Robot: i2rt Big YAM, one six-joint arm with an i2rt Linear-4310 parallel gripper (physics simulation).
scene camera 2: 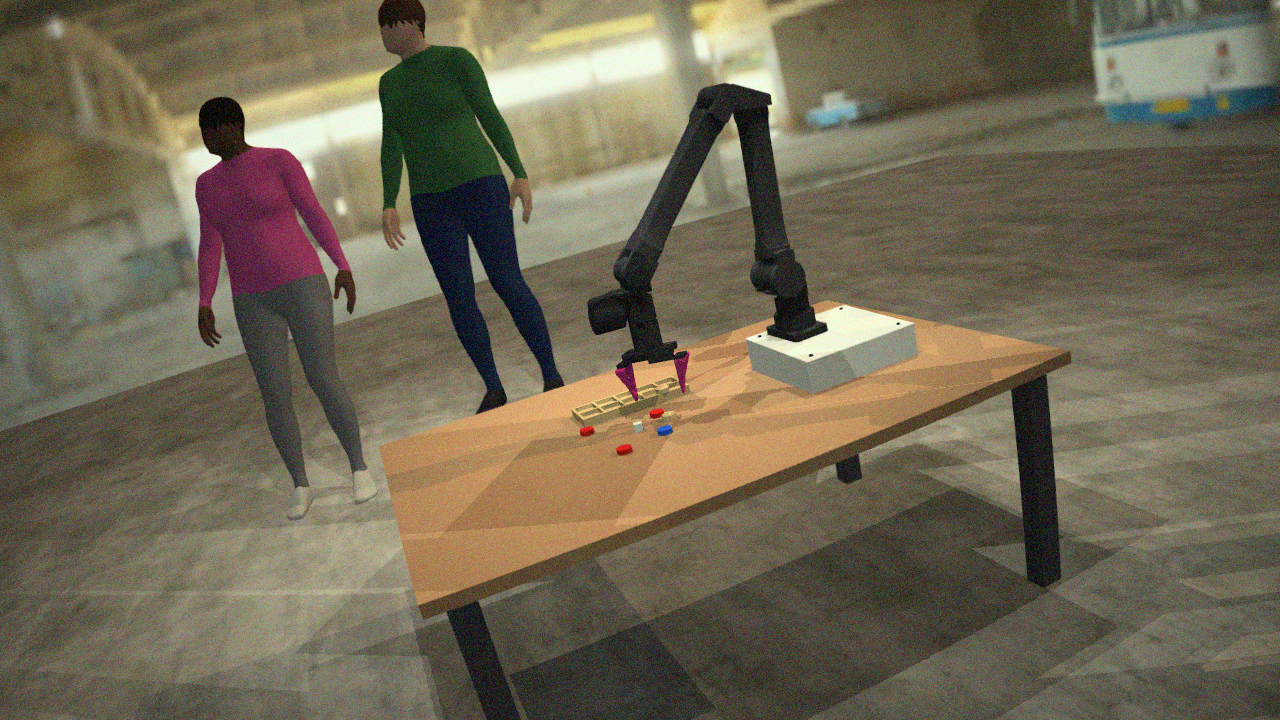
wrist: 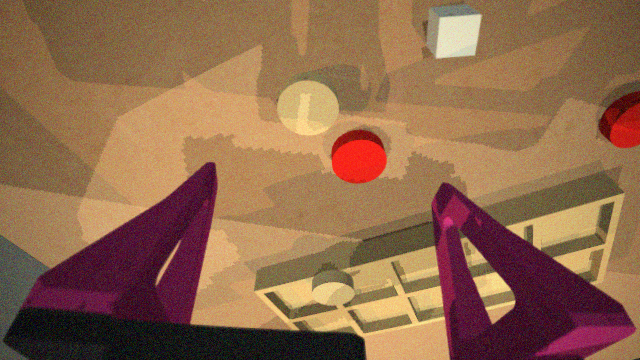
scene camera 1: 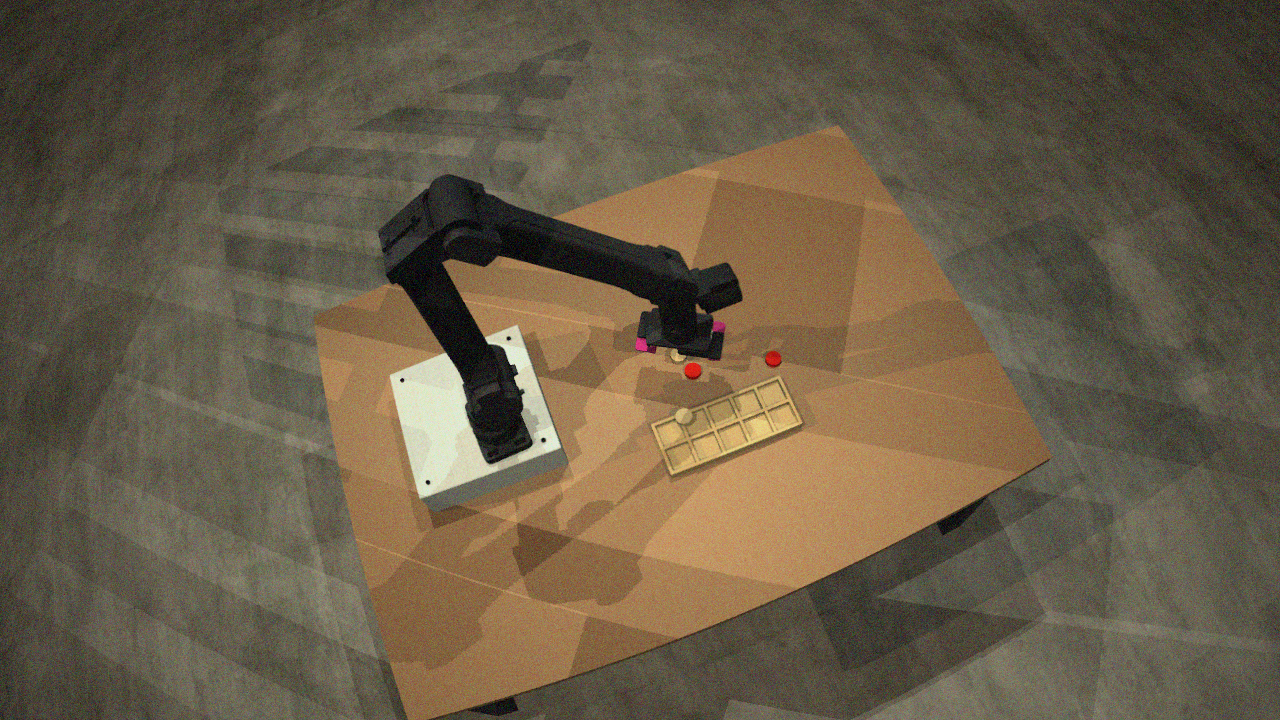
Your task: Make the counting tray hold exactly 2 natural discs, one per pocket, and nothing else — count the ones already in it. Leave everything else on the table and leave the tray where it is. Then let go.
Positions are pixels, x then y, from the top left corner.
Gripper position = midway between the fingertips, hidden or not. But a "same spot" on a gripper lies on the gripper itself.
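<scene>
You can see my gripper in the wrist view, in scene camera 2 and in scene camera 1 (682,353). On my gripper, (scene camera 2: 625,373) and (wrist: 554,299) are the same spot. There's a counting tray as well, and it's visible in scene camera 2 (622,403), in scene camera 1 and in the wrist view. For the counting tray, (wrist: 396,279) and (scene camera 1: 709,417) are the same spot on it.
</scene>
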